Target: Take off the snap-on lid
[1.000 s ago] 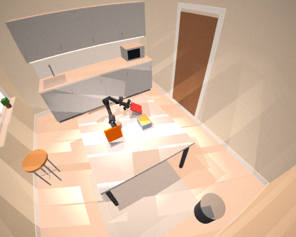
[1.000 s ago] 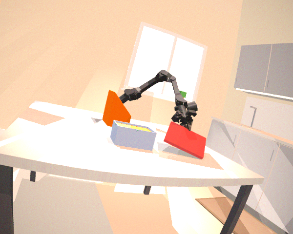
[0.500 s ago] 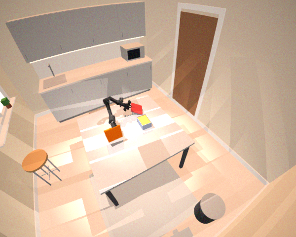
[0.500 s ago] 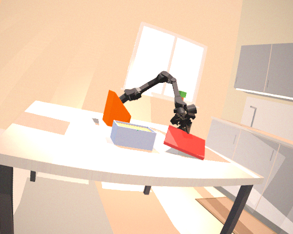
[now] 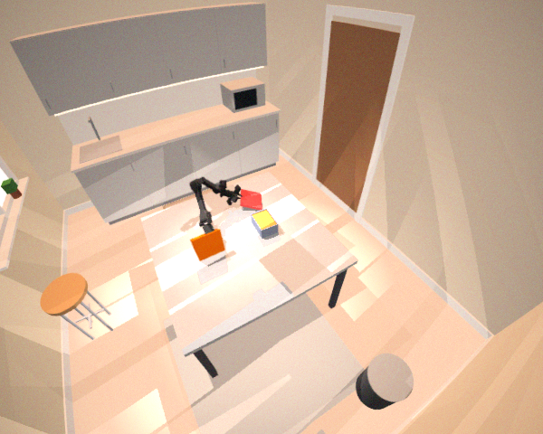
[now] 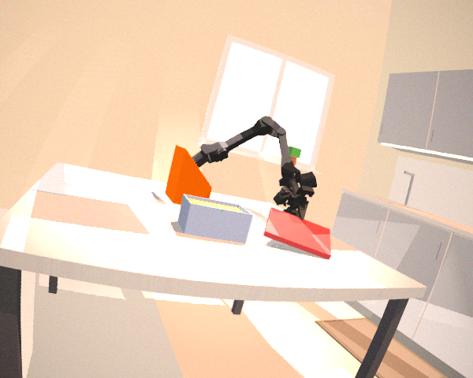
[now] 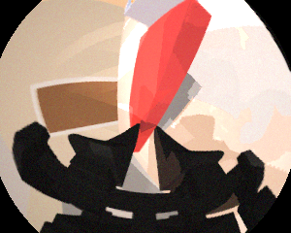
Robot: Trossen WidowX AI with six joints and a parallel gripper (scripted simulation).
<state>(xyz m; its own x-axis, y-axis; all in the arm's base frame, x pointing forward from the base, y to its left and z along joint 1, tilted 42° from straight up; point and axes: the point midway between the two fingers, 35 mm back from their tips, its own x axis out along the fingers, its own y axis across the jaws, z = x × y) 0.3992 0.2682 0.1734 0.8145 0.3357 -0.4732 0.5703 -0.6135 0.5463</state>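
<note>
Now: the lid 70 mm ahead of my gripper tip, 50 mm to the right of it and 20 mm below it. The rest, counted from my gripper tip: storage box 10 mm ahead, 350 mm to the right, 30 mm below.
</note>
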